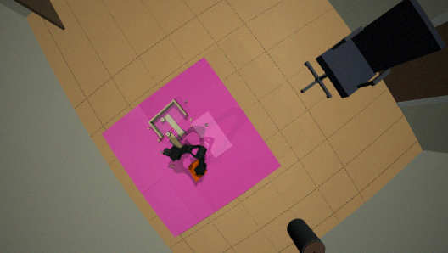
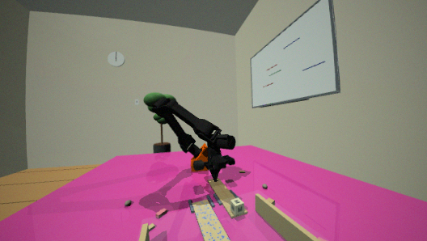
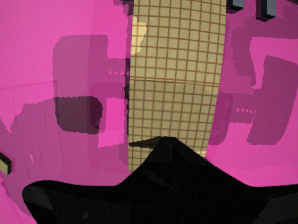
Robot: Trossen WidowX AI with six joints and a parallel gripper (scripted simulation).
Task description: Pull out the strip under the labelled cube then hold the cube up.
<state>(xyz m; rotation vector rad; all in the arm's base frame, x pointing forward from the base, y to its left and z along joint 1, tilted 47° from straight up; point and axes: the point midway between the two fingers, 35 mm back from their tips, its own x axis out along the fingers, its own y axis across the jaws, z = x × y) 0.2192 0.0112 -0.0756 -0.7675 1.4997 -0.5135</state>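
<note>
Now: the gridded strip 100 mm ahead of my gripper tip and 10 mm to the left of it.
</note>
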